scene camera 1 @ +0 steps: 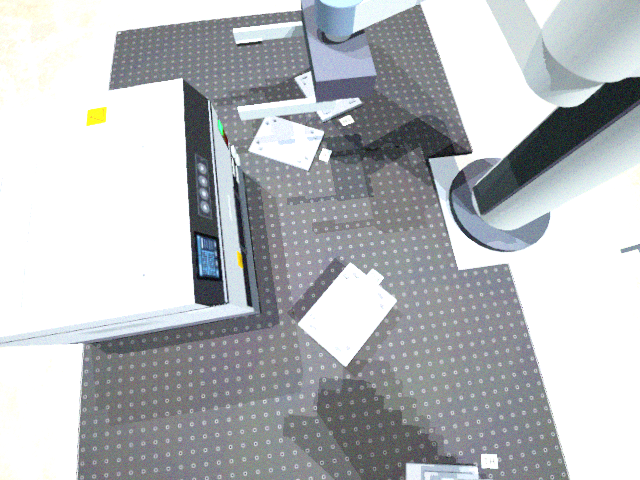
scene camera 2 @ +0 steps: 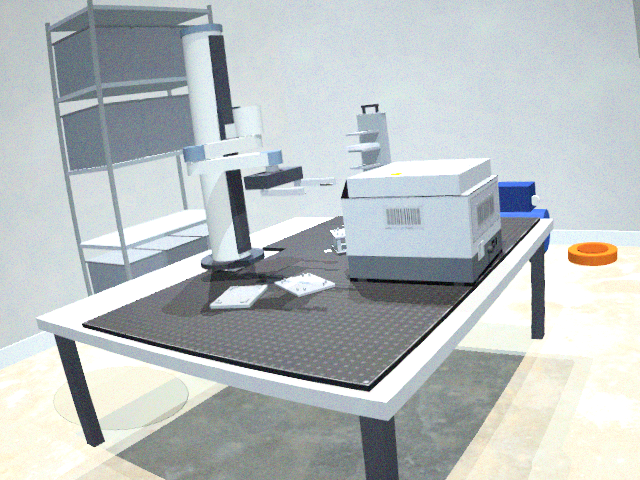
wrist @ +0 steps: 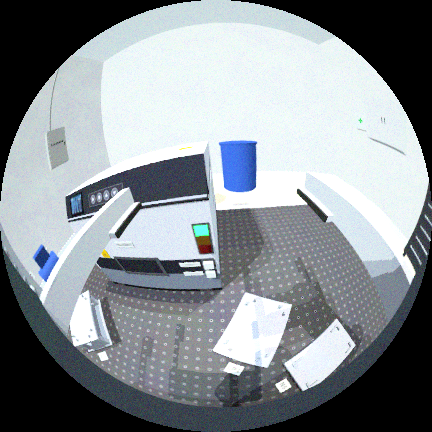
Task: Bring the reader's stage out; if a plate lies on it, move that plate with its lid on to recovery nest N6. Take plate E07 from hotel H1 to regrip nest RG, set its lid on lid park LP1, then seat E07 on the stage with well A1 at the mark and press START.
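Places are measured from the arm's base along level axes (x ahead, y left, z up), in metres.
Pixels of known places: gripper, fingertip midpoint: point(scene camera 1: 236, 72) point(scene camera 2: 319, 186) point(wrist: 216, 185); arm's base at its link origin: point(scene camera 1: 497, 204) point(scene camera 2: 232, 260).
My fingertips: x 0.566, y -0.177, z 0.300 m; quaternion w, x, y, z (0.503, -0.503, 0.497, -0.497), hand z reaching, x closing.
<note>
Ahead of a thing's pixels: the offset from my fingertips to its top centre. "spot": to the spot under its first point. Level surfaces: height alone.
My gripper point(scene camera 1: 240, 73) point(scene camera 2: 318, 186) point(wrist: 216, 185) is open and empty, high above the mat near the reader's lamp end. The reader @(0.233 m ahead, 0.199 m left, 0.017 m up) point(scene camera 1: 93, 206) point(scene camera 2: 408, 232) point(wrist: 165, 220) has its dark front door @(0.049 m ahead, 0.189 m left, 0.156 m down) point(wrist: 141, 265) shut; no stage shows outside it. Its status lamp @(0.054 m ahead, 0.032 m left, 0.079 m down) point(wrist: 201, 230) is bright green at the top. Small white buttons @(0.054 m ahead, 0.032 m left, 0.162 m down) point(wrist: 208, 265) sit beside the door. A pinned white nest, probably LP1 @(0.060 m back, 0.057 m right, 0.268 m down) point(scene camera 1: 286, 142) point(scene camera 2: 305, 284) point(wrist: 255, 330), looks bare. N6 @(0.187 m back, 0.205 m right, 0.270 m down) point(scene camera 2: 238, 297) point(wrist: 320, 356) looks bare. Regrip nest RG @(0.142 m back, 0.388 m left, 0.218 m down) point(scene camera 1: 347, 315) point(wrist: 90, 322) stands raised. A hotel tower point(scene camera 2: 373, 134) stands behind; E07 cannot be identified.
The arm's column point(scene camera 1: 558, 160) point(scene camera 2: 222, 155) rises beside the perforated mat @(0.287 m down) point(scene camera 1: 180, 392) point(scene camera 2: 310, 335) point(wrist: 165, 310). Another nest @(spot: 0.274 m back, 0.699 m left, 0.251 m down) point(scene camera 1: 442, 471) lies at the lower edge of scene camera 1. A blue bin point(wrist: 239, 166) stands beyond the table. A shelf unit point(scene camera 2: 100, 129) stands behind the arm.
</note>
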